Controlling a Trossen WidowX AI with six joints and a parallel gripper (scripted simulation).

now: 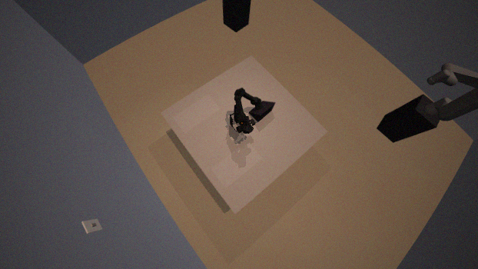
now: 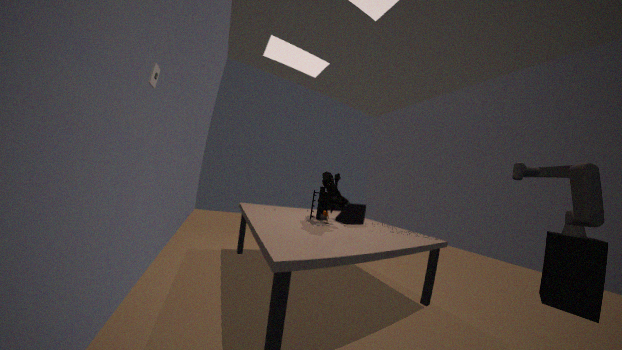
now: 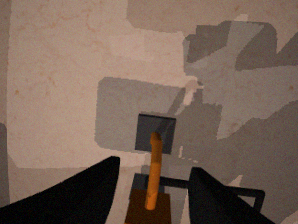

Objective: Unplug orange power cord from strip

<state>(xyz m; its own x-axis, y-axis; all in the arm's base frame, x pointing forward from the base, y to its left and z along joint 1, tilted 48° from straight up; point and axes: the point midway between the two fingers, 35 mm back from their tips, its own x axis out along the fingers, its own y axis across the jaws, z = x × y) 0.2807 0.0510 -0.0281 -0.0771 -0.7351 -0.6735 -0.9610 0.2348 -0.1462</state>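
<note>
The orange plug lies 2 cm behind my gripper tip and 7 cm to the right of it.
</note>
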